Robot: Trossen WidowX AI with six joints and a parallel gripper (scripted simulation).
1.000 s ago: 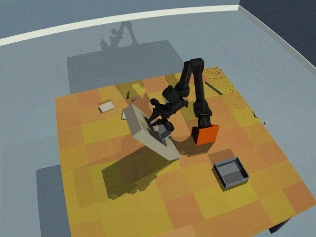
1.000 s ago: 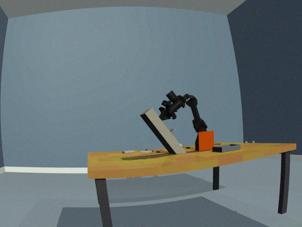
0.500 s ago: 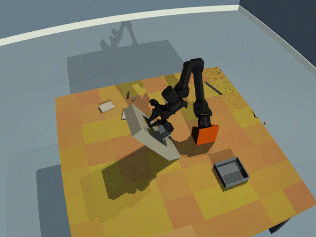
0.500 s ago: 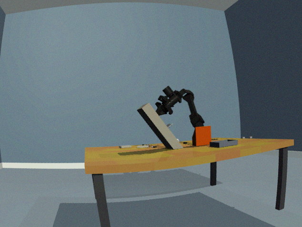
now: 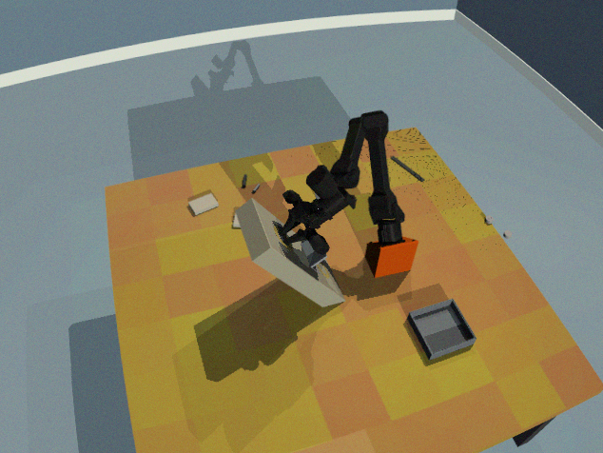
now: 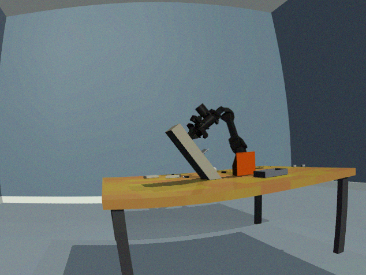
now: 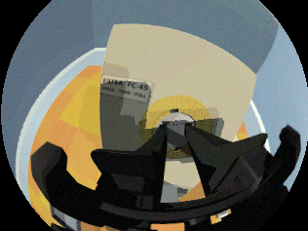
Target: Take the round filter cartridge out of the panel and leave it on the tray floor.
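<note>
The white round filter cartridge is 10 mm below my gripper tip and 10 mm ahead of it. Round my gripper tip: dark grey tray (380 mm behind, 300 mm to the left, 220 mm below); then beige service panel (80 mm below, 40 mm behind); then small grey bracket (100 mm below, 90 mm behind).
</note>
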